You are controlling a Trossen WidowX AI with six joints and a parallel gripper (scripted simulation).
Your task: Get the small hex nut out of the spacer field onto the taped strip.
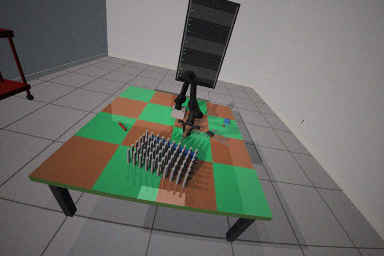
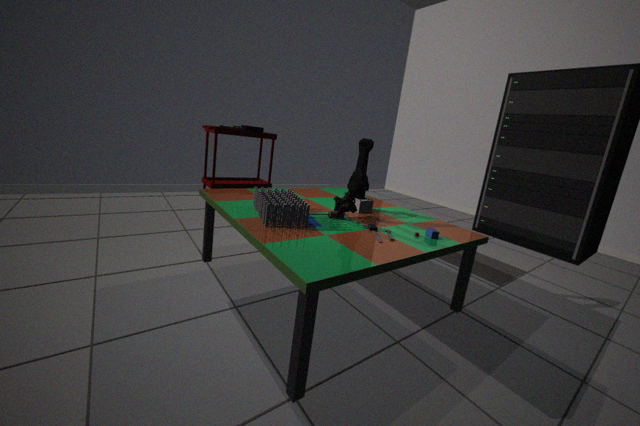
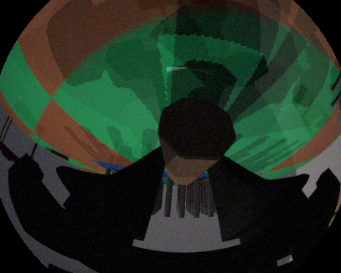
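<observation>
My gripper tip is now 90 mm short of the hook tool and 40 mm to the left of it. Round my gripper tip: grey wrench (330 mm to the left, 60 mm behind, 10 mm below); small red block (410 mm to the left, 200 mm behind); blue taped strip (150 mm ahead, 110 mm to the right, 10 mm below).
</observation>
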